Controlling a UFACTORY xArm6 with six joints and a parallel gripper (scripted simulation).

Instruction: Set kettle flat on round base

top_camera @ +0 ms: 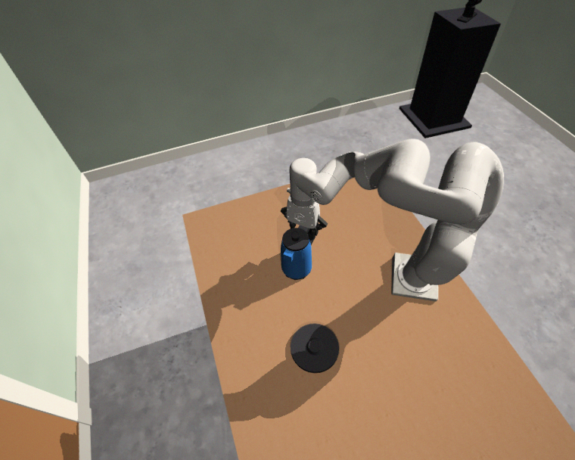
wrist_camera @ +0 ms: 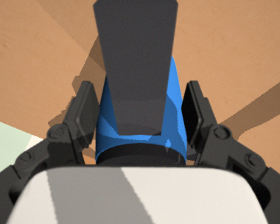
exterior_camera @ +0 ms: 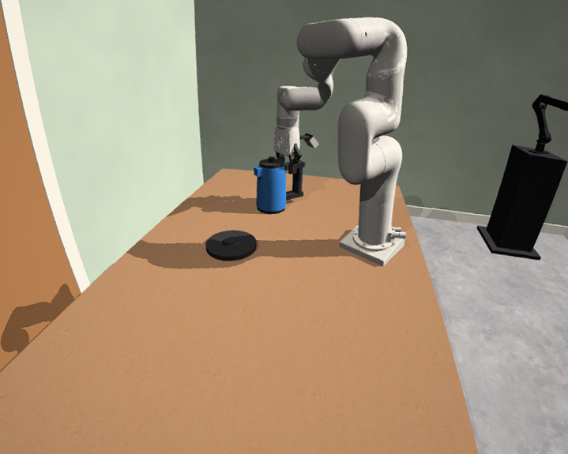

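My hand is 2 cm short of the blue kettle, 2 cm to the right of it and 5 cm above it. Round my hand: round black base 8 cm ahead, 34 cm to the left, 14 cm below.
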